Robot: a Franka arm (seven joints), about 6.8 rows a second.
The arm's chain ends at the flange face. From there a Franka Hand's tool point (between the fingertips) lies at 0.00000 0.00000 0.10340 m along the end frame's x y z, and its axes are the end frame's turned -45 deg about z.
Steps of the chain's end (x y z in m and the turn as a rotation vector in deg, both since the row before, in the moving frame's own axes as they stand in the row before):
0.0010 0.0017 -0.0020 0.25 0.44 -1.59
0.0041 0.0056 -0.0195 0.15 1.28 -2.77
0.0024 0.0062 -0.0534 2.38 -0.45 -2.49
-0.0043 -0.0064 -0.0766 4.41 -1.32 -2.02
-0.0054 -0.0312 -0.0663 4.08 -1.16 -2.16
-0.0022 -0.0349 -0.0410 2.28 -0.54 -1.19
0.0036 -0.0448 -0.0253 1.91 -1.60 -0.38
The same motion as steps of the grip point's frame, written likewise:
0.0004 0.0021 -0.0020 -0.13 0.49 -1.59
0.0008 0.0083 -0.0195 -0.80 1.01 -2.77
-0.0003 0.0024 -0.0535 2.00 1.36 -2.49
0.0053 -0.0149 -0.0769 4.05 2.18 -2.02
0.0218 -0.0326 -0.0666 3.71 2.06 -2.16
0.0253 -0.0299 -0.0411 1.99 1.23 -1.19
0.0346 -0.0336 -0.0254 2.48 0.22 -0.38

